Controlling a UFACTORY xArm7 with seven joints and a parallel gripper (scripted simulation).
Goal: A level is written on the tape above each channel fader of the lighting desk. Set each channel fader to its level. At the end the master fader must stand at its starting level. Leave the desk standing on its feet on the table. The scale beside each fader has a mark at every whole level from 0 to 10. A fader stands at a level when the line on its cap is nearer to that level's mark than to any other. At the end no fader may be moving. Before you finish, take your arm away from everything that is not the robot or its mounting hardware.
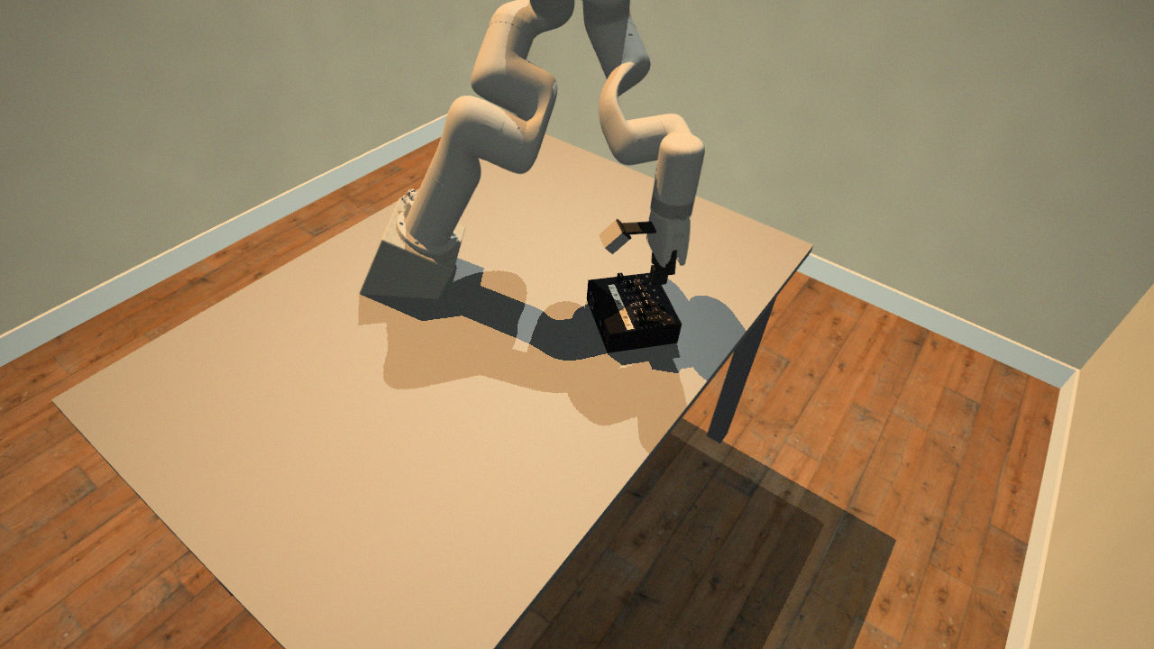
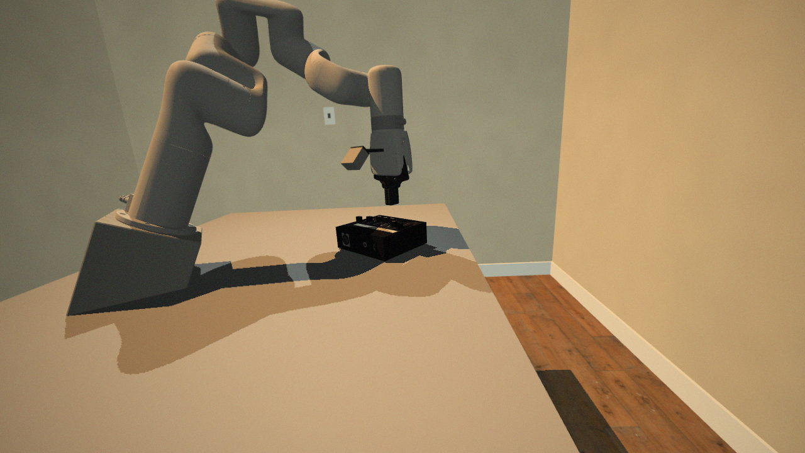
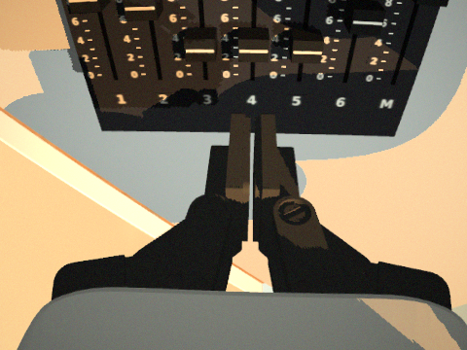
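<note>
Right now my hand is 1 cm past the channel 4 fader cap, 2 cm to the left of it and 5 cm above it. Also, from my hand: channel 6 fader cap (6 cm behind, 1 cm to the right, 5 cm below); then channel 5 fader cap (3 cm behind, 1 cm to the right, 5 cm below); then channel 3 fader cap (1 cm ahead, 3 cm to the right, 5 cm below).
</note>
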